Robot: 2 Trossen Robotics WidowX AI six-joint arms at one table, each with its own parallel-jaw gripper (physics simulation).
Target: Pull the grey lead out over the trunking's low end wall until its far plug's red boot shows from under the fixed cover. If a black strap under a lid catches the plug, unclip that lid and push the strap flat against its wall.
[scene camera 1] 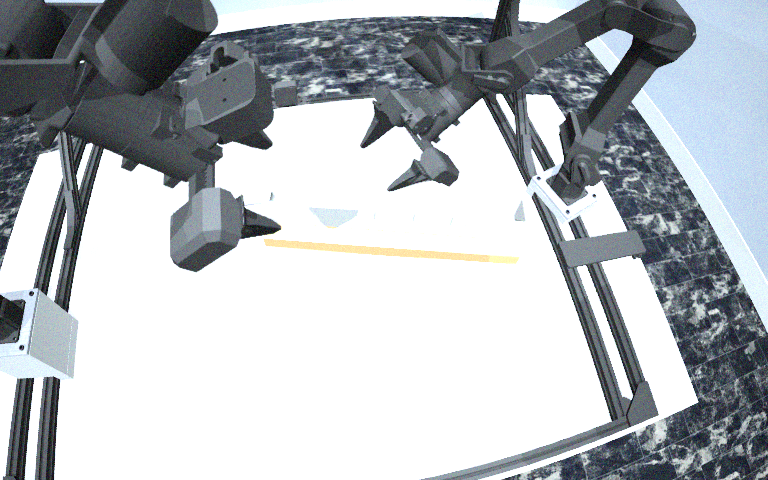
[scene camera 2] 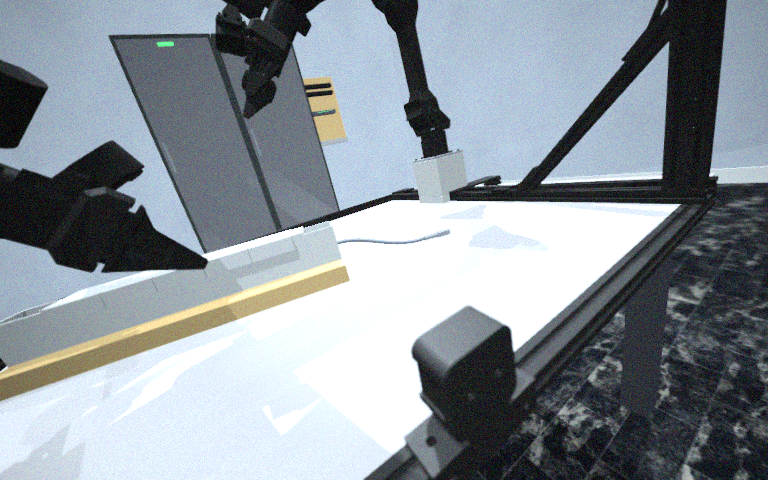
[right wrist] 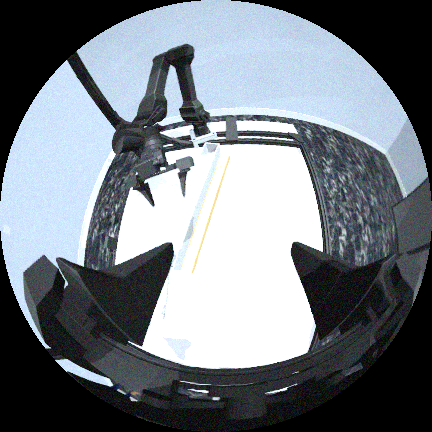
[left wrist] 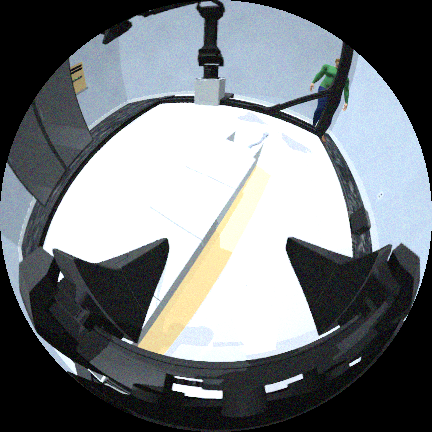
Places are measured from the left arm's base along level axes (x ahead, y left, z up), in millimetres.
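Where they show: left gripper, fingertip midpoint: (scene camera 1: 374, 168) (scene camera 2: 198, 263) (right wrist: 168, 201) (left wrist: 229, 244); right gripper, fingertip midpoint: (scene camera 1: 273, 185) (scene camera 2: 246, 107) (right wrist: 234, 248); left arm's base, link origin: (scene camera 1: 567, 187) (right wrist: 201, 130); right arm's base, link origin: (scene camera 1: 5, 322) (scene camera 2: 436, 155) (left wrist: 210, 77).
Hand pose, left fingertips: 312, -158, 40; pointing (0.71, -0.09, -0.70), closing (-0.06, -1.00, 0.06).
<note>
Each offset is from my left fingertips to the top centre of the thing, as dx, dy, dz. "spot": to the spot under its first point.
The pale trunking {-5, +62, -4} (scene camera 2: 181, 289) (right wrist: 202, 192) runs along its orange edging, washed out in scene camera 1; lid seams show faintly. The grey lead {spot: +238, -101, -67} (scene camera 2: 396, 242) (left wrist: 259, 141) lies on the table beyond the trunking's right end in scene camera 2, its free end apart from both grippers. My left gripper (scene camera 1: 376, 168) (left wrist: 229, 244) (right wrist: 168, 201) is open and empty above and beside the trunking. My right gripper (scene camera 1: 276, 187) (right wrist: 234, 248) is open and empty, high near the trunking's left end in scene camera 1. The red boot, any black strap and the fixed cover cannot be made out.
Orange edging (scene camera 1: 390, 251) (scene camera 2: 169, 328) lines the trunking's side. A white arm mount (scene camera 1: 53, 333) (scene camera 2: 433, 180) (left wrist: 210, 91) stands at the frame. Dark rails border the table. A black box (scene camera 2: 464, 367) sits on the near rail. A person (left wrist: 327, 82) stands beyond the table.
</note>
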